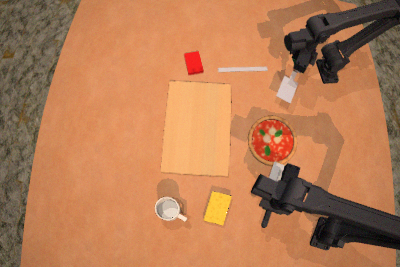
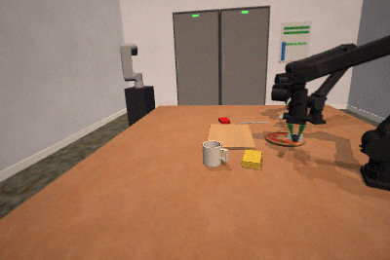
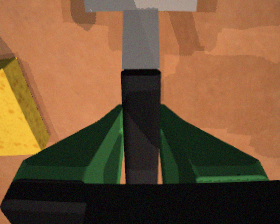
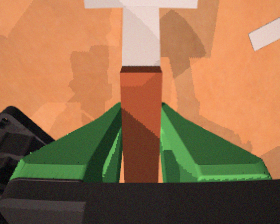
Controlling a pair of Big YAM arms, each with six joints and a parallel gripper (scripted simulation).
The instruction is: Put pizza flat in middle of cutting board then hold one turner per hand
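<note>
The thin grey strip is 21 cm ahead of my right hand, 1 cm to the right of it and 11 cm below it. Round my right hand: wooden cutting board (35 cm ahead, 27 cm to the left, 11 cm below); then pizza (7 cm ahead, 28 cm to the left, 11 cm below); then brown-handled turner (1 cm ahead, 3 cm to the left, 2 cm below).
</note>
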